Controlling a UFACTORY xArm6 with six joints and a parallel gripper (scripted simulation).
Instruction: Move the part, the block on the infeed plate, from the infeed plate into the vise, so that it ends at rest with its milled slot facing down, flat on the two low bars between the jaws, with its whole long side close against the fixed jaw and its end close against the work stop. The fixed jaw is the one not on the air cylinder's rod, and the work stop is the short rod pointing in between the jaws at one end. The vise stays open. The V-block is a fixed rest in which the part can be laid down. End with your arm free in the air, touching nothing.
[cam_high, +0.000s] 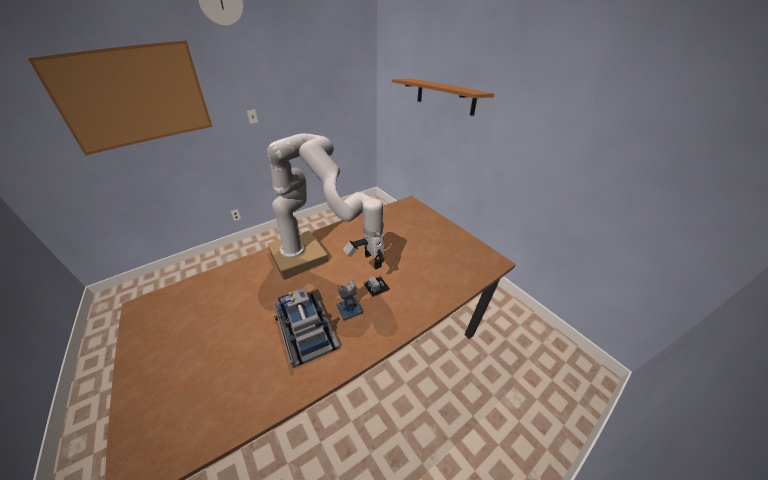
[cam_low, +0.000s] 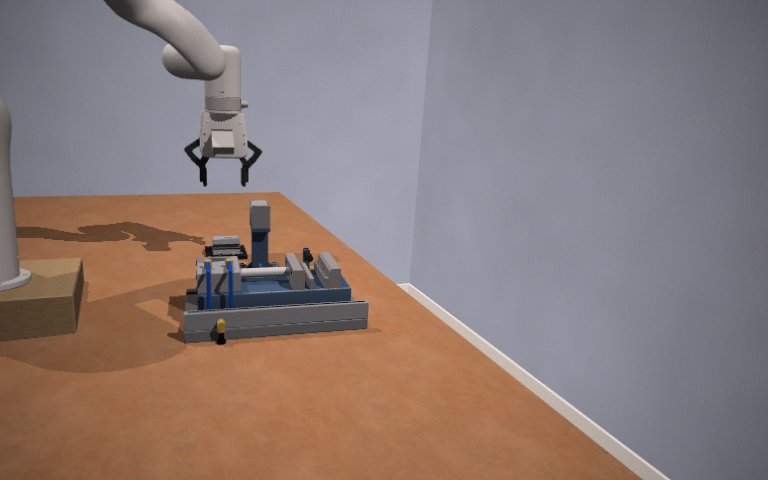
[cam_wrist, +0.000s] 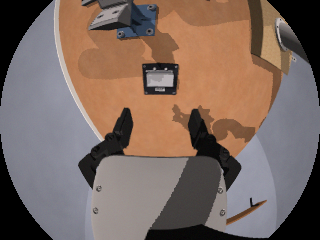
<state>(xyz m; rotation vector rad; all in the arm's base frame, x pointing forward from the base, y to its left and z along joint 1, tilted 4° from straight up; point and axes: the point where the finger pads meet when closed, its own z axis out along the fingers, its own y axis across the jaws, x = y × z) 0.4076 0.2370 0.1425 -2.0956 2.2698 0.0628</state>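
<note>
The part lies 15 cm below my hand. Round my hand: black infeed plate (1 cm to the left, 18 cm below); post (5 cm ahead, 16 cm to the right, 12 cm below); black work stop (11 cm ahead, 31 cm to the right, 9 cm below).
</note>
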